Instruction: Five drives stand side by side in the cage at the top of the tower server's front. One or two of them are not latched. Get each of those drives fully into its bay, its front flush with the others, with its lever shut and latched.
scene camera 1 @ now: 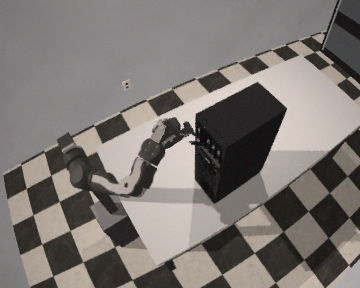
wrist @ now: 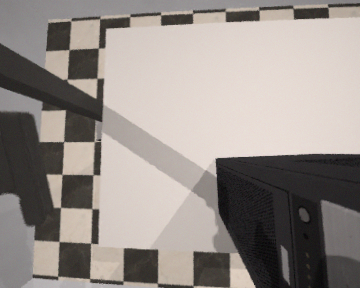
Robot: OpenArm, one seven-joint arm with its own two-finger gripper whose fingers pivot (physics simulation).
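The black tower server stands upright on the white table. In the scene view, its drive cage shows a row of small pale drive fronts high on the front. A thin dark lever sticks out from the cage's left end; how far its drive stands out is too small to tell. The other levers are too small to judge. My gripper is open, with nothing seen between its fingers, close in front of the cage's left end and near the lever. Contact is unclear. A dark finger shows at the wrist view's left edge.
The white table lies under the tower, with checkered floor around it. My arm reaches in from the left in the scene view. In the wrist view, a dark strip with a round pale button shows at lower right.
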